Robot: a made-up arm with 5 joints.
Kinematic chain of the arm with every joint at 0, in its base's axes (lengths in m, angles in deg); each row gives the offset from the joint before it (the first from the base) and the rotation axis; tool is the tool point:
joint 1: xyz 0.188 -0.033 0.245 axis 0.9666 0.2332 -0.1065
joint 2: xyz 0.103 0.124 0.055 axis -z
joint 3: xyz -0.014 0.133 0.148 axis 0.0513 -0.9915 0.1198
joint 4: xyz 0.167 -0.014 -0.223 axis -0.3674 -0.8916 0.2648
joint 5: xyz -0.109 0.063 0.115 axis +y
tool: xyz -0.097 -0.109 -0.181
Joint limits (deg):
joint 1: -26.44..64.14
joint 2: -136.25..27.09
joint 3: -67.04..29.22
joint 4: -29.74..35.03
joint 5: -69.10..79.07
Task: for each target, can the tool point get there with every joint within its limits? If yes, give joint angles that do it. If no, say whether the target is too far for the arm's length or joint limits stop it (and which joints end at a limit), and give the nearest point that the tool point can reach.
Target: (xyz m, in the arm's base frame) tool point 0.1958 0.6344 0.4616
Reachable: no: joint limits stop it (at a limit: joint 3, joint 4, joint 5) | nearest point 0.2402 0.3830 0.3711 | short by 0.271 m
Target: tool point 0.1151 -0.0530 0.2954
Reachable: yes | joints 45.64 -59.36 -38.53 -21.18 -6.66
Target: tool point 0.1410 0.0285 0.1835
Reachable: yes | joints 3.62 -48.13 -20.23 3.30 -0.78
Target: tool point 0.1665 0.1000 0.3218
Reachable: yes | joints 17.06 -29.76 8.19 -13.80 31.47
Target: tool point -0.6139 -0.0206 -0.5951
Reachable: no: too far | nearest point 0.0040 0.1227 0.1093 | short by 0.948 m
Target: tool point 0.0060 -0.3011 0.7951
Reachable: no: joint limits stop it (at a limit: joint 1, joint 3, joint 4) | nearest point 0.1105 -0.1749 0.6260 | short by 0.235 m
